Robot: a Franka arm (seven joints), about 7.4 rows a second.
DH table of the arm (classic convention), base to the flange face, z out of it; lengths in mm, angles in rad. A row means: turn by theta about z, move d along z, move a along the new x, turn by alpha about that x. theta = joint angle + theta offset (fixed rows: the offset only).
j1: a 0  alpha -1.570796  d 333  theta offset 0
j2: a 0  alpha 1.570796  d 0  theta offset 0
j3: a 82.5  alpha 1.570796  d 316  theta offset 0
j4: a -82.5  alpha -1.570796  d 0  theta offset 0
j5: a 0  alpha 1.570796  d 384  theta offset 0
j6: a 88  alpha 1.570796  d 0  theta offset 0
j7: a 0  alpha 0  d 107  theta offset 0
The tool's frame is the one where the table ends.
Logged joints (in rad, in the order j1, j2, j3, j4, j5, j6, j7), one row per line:
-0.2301, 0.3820, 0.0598, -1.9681, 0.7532, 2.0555, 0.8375
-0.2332, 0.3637, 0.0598, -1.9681, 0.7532, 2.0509, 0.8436
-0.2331, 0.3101, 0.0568, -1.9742, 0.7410, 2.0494, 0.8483
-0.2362, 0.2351, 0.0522, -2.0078, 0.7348, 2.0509, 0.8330
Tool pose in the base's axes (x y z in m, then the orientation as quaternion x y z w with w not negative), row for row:
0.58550, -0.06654, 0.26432, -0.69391, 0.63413, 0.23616, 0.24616
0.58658, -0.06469, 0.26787, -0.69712, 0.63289, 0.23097, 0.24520
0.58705, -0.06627, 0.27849, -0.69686, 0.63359, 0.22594, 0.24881
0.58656, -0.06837, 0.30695, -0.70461, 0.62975, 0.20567, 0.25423
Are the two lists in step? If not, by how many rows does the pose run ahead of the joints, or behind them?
The pose runs 1 row behind the joints: the pose in row i belongs to the joints in row i - 1.
